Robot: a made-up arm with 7 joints. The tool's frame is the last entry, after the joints. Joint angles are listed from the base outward.
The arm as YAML. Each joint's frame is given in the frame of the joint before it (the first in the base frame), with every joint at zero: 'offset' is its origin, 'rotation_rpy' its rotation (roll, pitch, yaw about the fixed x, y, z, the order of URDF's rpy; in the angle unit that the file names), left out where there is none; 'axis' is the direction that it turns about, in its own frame. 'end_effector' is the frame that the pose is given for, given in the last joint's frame.
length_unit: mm
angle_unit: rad
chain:
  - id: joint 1
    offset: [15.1, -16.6, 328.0]
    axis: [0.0, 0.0, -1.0]
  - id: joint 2
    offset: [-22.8, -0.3, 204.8]
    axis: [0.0, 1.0, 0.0]
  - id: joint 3
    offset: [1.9, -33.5, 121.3]
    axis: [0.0, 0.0, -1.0]
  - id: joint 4
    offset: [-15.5, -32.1, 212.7]
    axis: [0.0, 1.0, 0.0]
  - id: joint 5
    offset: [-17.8, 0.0, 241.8]
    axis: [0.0, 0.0, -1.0]
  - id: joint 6
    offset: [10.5, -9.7, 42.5]
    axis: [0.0, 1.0, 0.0]
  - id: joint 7
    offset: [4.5, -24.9, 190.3]
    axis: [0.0, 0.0, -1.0]
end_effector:
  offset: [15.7, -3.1, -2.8]
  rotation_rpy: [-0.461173, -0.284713, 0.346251]
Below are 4 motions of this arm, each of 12 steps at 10 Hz.
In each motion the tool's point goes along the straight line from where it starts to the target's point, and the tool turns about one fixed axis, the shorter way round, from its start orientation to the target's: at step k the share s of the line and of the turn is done. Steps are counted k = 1, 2, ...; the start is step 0. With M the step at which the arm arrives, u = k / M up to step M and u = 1 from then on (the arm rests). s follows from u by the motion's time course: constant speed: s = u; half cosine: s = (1 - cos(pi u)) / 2; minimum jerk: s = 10 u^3 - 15 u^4 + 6 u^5.
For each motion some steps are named. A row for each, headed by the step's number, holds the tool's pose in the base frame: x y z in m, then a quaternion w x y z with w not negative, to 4 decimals.
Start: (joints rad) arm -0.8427 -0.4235 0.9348 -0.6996 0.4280 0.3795 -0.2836
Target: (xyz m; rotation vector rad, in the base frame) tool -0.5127 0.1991 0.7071 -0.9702 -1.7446 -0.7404
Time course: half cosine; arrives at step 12
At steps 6, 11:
6: -0.4689 -0.0694 0.8980 0.7277 -0.2159 -0.6190 -0.2014
11: -0.5112 0.1900 0.7136 0.4942 -0.3929 -0.7146 -0.3011

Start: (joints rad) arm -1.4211 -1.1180 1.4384 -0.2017 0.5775 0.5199 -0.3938
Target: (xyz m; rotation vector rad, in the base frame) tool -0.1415 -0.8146 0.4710 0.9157 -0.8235 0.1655
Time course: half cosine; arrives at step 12
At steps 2, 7, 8, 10, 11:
2: -0.0915 -0.7873 0.7390 0.8734 0.4579 -0.1651 0.0182
7: -0.1217 -0.8038 0.5774 0.8428 0.4435 -0.3001 0.0543
8: -0.1281 -0.8073 0.5428 0.8340 0.4392 -0.3283 0.0619
10: -0.1379 -0.8126 0.4902 0.8190 0.4319 -0.3705 0.0734
11: -0.1406 -0.8141 0.4759 0.8147 0.4297 -0.3819 0.0765

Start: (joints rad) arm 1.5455 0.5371 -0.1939 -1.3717 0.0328 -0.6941 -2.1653
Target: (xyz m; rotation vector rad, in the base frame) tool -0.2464 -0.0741 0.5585 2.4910 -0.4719 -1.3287
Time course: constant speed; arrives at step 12
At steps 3, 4, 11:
3: -0.1824 0.1544 0.8962 0.3526 -0.8048 0.0633 0.4733
4: -0.1895 0.1290 0.8587 0.3002 -0.8220 0.0758 0.4780
11: -0.2393 -0.0487 0.5960 0.0839 0.8665 -0.1538 -0.4673

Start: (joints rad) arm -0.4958 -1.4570 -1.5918 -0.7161 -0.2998 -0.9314 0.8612
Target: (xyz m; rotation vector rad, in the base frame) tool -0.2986 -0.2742 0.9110 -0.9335 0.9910 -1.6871
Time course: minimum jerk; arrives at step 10
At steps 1, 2, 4, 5, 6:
1: -0.2816 -0.6416 0.7241 0.0329 -0.4291 0.6735 -0.6011
2: -0.2824 -0.6233 0.7334 0.0558 -0.4294 0.6640 -0.6096
4: -0.2869 -0.5272 0.7823 0.1753 -0.4265 0.6066 -0.6477
5: -0.2900 -0.4595 0.8167 0.2574 -0.4195 0.5592 -0.6671
6: -0.2931 -0.3918 0.8512 0.3372 -0.4086 0.5066 -0.6802

